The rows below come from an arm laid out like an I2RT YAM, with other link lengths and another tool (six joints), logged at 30 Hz.
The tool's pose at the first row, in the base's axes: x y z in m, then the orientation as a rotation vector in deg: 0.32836, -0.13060, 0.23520, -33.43, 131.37, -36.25
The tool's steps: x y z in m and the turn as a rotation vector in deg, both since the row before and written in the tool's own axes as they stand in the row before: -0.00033, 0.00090, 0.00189, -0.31, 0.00, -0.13; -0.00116, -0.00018, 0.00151, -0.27, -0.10, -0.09; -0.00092, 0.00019, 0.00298, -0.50, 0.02, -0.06; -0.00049, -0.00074, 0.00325, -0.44, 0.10, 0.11; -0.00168, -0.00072, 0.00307, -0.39, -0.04, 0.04; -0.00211, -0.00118, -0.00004, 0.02, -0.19, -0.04; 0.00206, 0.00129, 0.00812, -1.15, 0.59, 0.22; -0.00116, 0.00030, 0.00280, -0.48, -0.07, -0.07; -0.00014, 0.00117, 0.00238, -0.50, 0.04, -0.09; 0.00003, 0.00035, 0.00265, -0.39, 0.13, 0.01; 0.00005, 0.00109, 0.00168, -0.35, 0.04, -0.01; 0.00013, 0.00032, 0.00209, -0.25, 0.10, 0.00
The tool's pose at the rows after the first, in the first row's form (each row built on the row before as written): 0.32971, -0.13023, 0.23361, -33.73, 131.49, -35.97; 0.33159, -0.13013, 0.23329, -33.98, 131.50, -35.67; 0.33426, -0.13026, 0.23167, -34.28, 131.73, -35.15; 0.33705, -0.13141, 0.23018, -34.34, 132.03, -34.65; 0.34050, -0.13182, 0.22936, -34.48, 132.17, -34.18; 0.34218, -0.13156, 0.23108, -34.55, 131.98, -34.14; 0.34617, -0.13372, 0.22392, -34.73, 133.06, -33.00; 0.34880, -0.13350, 0.22240, -35.05, 133.18, -32.46; 0.35021, -0.13304, 0.22020, -35.38, 133.41, -31.95; 0.35191, -0.13337, 0.21816, -35.53, 133.69, -31.56; 0.35271, -0.13290, 0.21639, -35.70, 133.87, -31.18; 0.35395, -0.13317, 0.21469, -35.80, 134.07, -30.94
